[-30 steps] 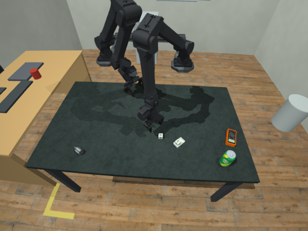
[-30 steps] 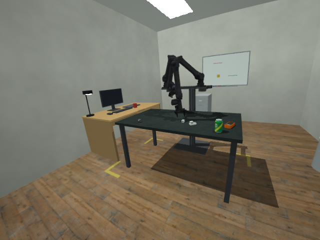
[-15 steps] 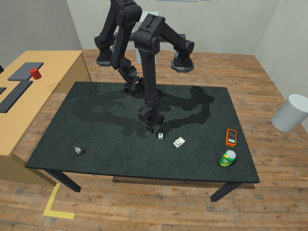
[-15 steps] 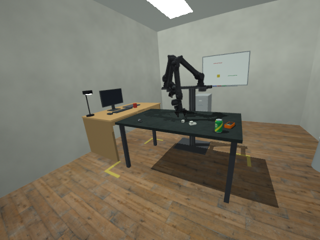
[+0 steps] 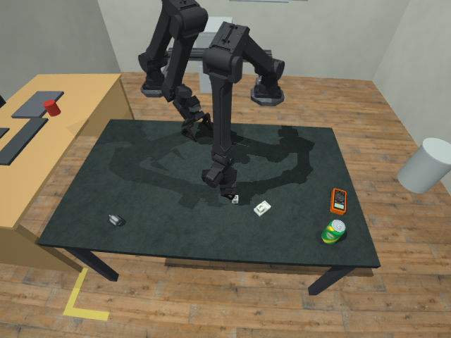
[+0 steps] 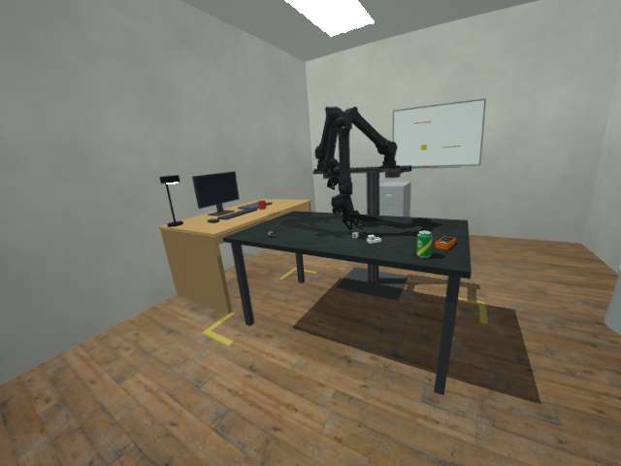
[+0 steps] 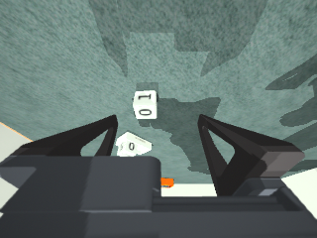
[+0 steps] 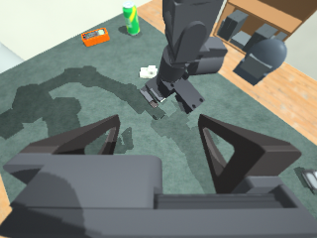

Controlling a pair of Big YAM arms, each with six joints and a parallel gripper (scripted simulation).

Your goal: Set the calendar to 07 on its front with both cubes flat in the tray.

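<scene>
Now: left hand 2 cm short of the white number cube, 2 cm to the right of it and 5 cm above it.
</scene>
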